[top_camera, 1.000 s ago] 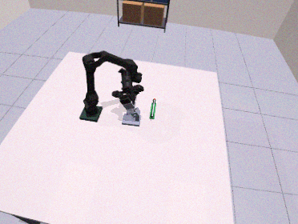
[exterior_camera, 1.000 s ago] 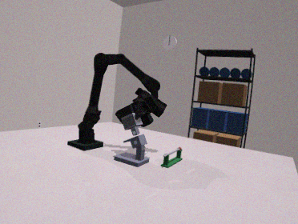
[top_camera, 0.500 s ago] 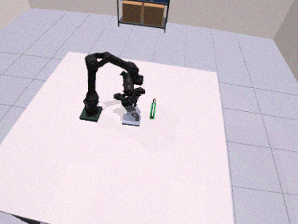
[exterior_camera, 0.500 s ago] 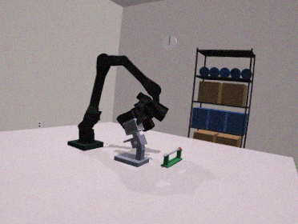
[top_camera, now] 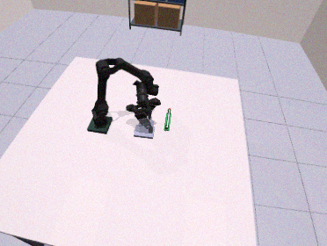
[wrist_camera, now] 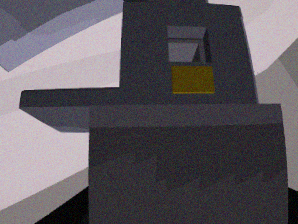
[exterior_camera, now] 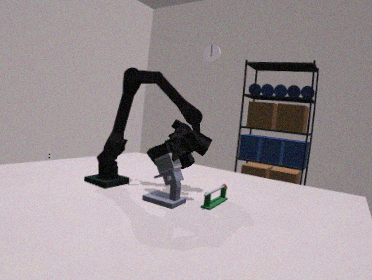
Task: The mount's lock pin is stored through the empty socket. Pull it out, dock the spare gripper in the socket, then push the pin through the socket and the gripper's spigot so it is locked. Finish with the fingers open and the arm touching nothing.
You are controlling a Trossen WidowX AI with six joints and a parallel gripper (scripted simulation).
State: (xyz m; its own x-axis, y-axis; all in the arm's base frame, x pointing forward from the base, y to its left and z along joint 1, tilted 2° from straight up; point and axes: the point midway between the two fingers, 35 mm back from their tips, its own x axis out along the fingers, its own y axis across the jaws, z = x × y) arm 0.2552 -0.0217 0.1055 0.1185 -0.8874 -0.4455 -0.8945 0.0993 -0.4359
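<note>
The spare gripper lies 2 cm to the left of my gripper tip. From my gripper tip the other things lie so: grey mount (1 cm ahead, 2 cm to the left, 7 cm below); green cradle (14 cm ahead, 10 cm to the left, 10 cm below).
</note>
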